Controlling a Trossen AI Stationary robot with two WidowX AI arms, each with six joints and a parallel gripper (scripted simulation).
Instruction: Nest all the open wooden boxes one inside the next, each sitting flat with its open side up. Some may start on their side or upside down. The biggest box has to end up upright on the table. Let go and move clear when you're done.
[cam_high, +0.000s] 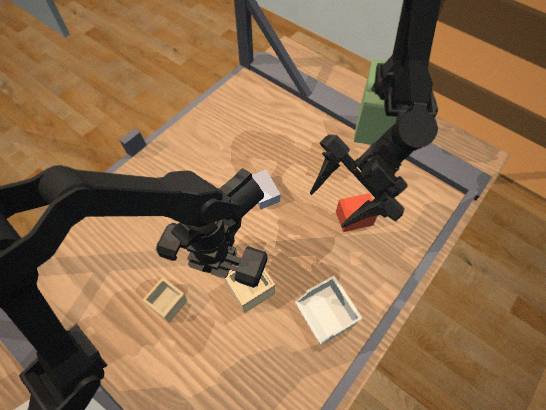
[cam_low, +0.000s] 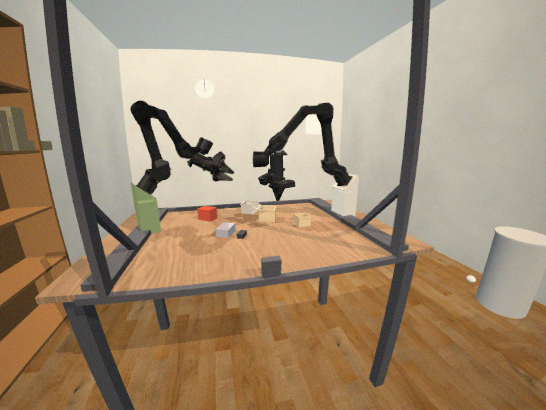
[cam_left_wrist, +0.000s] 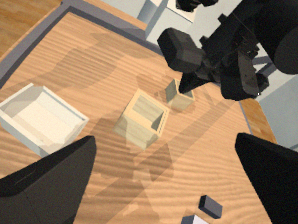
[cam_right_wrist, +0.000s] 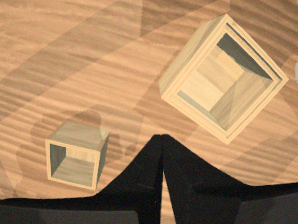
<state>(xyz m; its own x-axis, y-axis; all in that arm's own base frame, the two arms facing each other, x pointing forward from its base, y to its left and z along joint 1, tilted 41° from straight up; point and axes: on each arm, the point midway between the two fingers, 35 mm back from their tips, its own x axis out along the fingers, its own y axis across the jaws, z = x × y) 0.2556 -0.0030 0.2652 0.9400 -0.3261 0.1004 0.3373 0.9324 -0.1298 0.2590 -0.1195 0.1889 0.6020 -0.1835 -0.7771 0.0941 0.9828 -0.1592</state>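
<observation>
The small tan wooden box lies 6 cm behind my right hand, 10 cm to the right of it and 12 cm below it. Round my right hand: white box (20 cm ahead, 10 cm to the left, 11 cm below); small dark block (14 cm behind, 18 cm to the left, 13 cm below); medium tan wooden box (4 cm ahead, 4 cm to the left, 12 cm below).
</observation>
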